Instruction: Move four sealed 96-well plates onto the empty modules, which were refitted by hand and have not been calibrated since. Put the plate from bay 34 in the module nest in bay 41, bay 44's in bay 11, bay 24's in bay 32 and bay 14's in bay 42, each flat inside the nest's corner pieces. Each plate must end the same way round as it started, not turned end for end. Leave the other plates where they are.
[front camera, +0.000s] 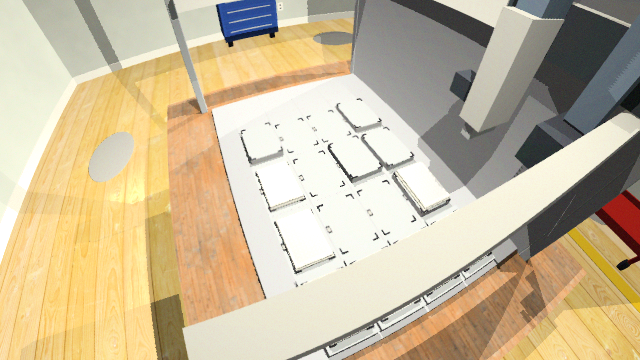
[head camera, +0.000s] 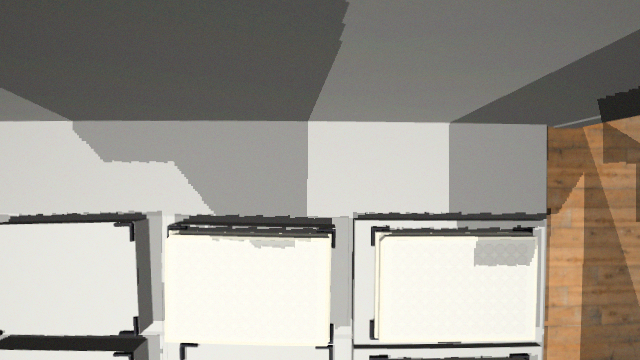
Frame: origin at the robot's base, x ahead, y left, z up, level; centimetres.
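Seen in the pictures: robot's base at its link origin: (front camera: 243, 136).
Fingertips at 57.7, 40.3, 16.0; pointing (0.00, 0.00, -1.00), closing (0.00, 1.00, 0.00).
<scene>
Offsets run from my fingertips to a thing's top centre, as dx, dy, dz. "spot": to the spot under its first point.
In the head view a cream sealed plate @[-2.1, -3.9, -13.1] (head camera: 457, 290) sits in bay 44's nest at the right. The raised white module in bay 42 @[-34.6, -3.9, -13.8] (head camera: 67, 280) (front camera: 387, 146) is empty, as are the modules in bay 41 @[-51.3, -3.9, -13.8] (front camera: 358, 114), bay 32 @[spot: -34.1, -14.8, -14.1] (front camera: 355, 157) and bay 11 @[-51.3, -36.0, -13.8] (front camera: 261, 142). In the front view the front beam hides bays 14, 24, 34 and 44. Bay 34 is mostly cut off at the head view's lower edge. The gripper's jaws show in neither view, so their opening and anything between them are hidden.
Other cream plates stand in bay 43 @[spot: -17.8, -5.1, -12.7] (front camera: 421, 186) (head camera: 247, 290), bay 12 @[spot: -33.6, -35.9, -14.6] (front camera: 280, 185) and bay 13 @[spot: -17.5, -36.2, -14.6] (front camera: 304, 240). A pale beam (front camera: 320, 290) crosses the deck's front. A beige column (front camera: 510, 70) hangs at the right. A grey wall (front camera: 410, 70) (head camera: 150, 60) stands behind the deck.
</scene>
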